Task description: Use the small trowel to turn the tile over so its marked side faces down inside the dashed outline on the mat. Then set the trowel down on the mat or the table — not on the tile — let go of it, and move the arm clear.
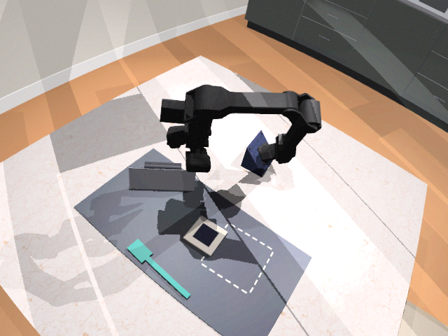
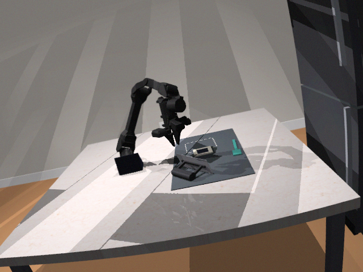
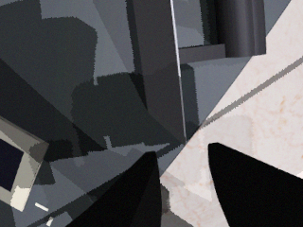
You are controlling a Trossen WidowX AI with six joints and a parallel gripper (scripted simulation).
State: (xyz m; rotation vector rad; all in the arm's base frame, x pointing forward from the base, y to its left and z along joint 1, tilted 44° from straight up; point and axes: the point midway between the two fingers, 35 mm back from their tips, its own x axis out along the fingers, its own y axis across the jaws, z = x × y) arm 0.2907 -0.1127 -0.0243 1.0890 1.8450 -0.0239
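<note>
Now: gripper tip 130 mm to the right of the mat, 130 mm above it and 120 mm short of it. Round my gripper tip: tile 150 mm to the left, 110 mm below, 100 mm ahead; teal trowel 260 mm ahead, 110 mm to the left, 110 mm below.
</note>
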